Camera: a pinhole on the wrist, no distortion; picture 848 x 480 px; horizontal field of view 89.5 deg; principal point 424.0 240.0 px. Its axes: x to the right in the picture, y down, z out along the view. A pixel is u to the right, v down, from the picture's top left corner.
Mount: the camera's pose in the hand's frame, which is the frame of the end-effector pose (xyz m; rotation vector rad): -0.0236 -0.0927 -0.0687 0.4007 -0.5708 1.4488
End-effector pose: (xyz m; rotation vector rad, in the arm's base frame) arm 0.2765 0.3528 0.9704 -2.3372 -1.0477 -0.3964
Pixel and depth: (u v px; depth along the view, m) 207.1 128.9 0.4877
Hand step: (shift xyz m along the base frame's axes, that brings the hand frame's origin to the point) -0.4121 0.4553 0.0735
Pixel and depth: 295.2 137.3 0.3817
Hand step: -0.2947 0.3438 0.0121
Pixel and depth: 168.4 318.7 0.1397
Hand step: -0.2255 0.0863 0.0593
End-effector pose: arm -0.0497 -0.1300 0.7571 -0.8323 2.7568 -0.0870
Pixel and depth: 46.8 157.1 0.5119
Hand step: 0.4321 -0.6361 0.0171
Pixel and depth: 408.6 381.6 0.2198
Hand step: 0.2421 -0.1140 -0.0370
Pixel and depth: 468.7 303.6 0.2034
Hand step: 0.1923 -0.1144 -0.0584
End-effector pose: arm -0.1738 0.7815 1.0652 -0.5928 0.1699 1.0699
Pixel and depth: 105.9 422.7 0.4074
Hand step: 0.3482 -0.3521 0.3678
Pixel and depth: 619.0 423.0 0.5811
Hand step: -0.0750 -0.0395 0.6532
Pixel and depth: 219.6 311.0 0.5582
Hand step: 0.4134 -0.2460 0.4910
